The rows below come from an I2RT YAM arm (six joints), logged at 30 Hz.
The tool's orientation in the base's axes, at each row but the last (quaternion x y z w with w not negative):
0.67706, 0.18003, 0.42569, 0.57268
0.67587, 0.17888, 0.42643, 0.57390
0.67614, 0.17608, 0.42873, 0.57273
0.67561, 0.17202, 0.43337, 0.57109
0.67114, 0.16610, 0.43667, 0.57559
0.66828, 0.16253, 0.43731, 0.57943
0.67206, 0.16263, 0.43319, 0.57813
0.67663, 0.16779, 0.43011, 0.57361
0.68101, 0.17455, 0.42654, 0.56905
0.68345, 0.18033, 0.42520, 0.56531
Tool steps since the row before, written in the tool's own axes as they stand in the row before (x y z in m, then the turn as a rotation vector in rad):
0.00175, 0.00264, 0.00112, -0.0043, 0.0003, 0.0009
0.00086, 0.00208, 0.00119, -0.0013, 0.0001, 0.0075
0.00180, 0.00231, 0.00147, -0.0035, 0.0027, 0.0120
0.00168, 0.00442, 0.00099, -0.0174, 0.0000, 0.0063
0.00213, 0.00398, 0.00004, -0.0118, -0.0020, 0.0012
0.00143, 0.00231, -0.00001, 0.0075, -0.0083, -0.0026
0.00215, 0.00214, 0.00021, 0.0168, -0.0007, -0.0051
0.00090, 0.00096, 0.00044, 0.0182, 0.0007, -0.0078
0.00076, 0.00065, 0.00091, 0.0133, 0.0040, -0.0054
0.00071, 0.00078, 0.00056, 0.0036, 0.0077, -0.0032
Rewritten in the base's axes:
0.00124, -0.00015, 0.00312, -0.0018, -0.0038, -0.0013
0.00091, -0.00069, 0.00228, 0.0051, -0.0057, -0.0002
0.00159, -0.00026, 0.00285, 0.0067, -0.0108, 0.0015
0.00056, -0.00067, 0.00475, -0.0049, -0.0166, -0.0066
0.00012, 0.00040, 0.00450, -0.0052, -0.0088, -0.0064
0.00013, 0.00040, 0.00268, 0.0046, 0.0094, -0.0048
0.00079, 0.00082, 0.00282, 0.0059, 0.0155, 0.0058
0.00060, 0.00010, 0.00125, 0.0042, 0.0178, 0.0075
0.00099, -0.00021, 0.00090, 0.0024, 0.0118, 0.0087
0.00066, -0.00006, 0.00099, -0.0023, 0.0023, 0.0085

